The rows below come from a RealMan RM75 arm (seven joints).
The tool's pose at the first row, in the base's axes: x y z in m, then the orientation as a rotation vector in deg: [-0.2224 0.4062 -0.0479 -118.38 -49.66 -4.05]
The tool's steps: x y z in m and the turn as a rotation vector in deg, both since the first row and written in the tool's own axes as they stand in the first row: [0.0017 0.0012 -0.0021 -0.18 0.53 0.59]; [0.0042 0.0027 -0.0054 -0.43 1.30 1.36]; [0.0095 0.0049 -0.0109 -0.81 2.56 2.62]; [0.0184 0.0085 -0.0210 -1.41 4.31 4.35]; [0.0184 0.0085 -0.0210 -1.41 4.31 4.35]
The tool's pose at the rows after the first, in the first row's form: [-0.2199 0.4051 -0.0468 -118.69 -48.75 -4.36]; [-0.2162 0.4035 -0.0450 -119.08 -47.51 -4.84]; [-0.2095 0.4015 -0.0413 -119.67 -45.46 -5.62]; [-0.1980 0.3976 -0.0344 -120.52 -42.65 -6.74]; [-0.1980 0.3976 -0.0344 -120.52 -42.65 -6.74]
